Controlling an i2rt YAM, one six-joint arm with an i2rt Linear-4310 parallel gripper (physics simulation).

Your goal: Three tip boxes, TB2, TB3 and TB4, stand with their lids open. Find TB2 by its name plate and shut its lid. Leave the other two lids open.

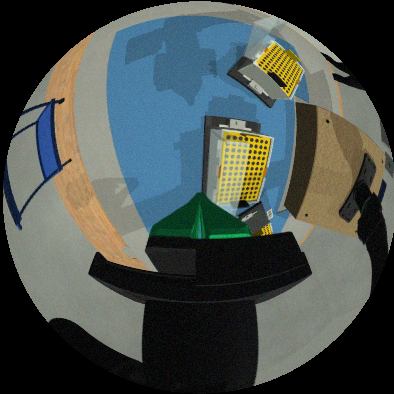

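Where they show: gripper, between the fingertips: [199, 197]; arm's base, origin of its link: [359, 189].
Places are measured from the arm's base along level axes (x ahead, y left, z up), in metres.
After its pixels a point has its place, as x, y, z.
Observation:
My gripper [199, 197] @[0.391, 0.076, -0.078] is shut, its green fingertips together at the lower left corner of the middle tip box [245, 167] @[0.373, 0.028, -0.042]; whether they touch it I cannot tell. This box has a yellow rack with dark holes. A clear pane overlaps the rack's left part; its lid angle is hard to tell. Another tip box [281, 70] @[0.271, -0.132, -0.137] stands at the upper right, turned askew, its clear lid [265, 31] standing up. A third tip box [266, 230] @[0.188, 0.219, -0.136] shows partly behind the fingers at the lower right, its lid unclear. The name plates are too small to read, so I cannot tell which is TB2.
The boxes are on a blue mat [145, 100] @[0.470, -0.029, -0.193] on a grey surface with a wooden strip [75, 200] at the left. A brown box-like block [335, 150] @[0.106, -0.038, -0.089] with a dark fitting stands close to the right of the boxes. A blue-framed object [47, 140] is at the far left.

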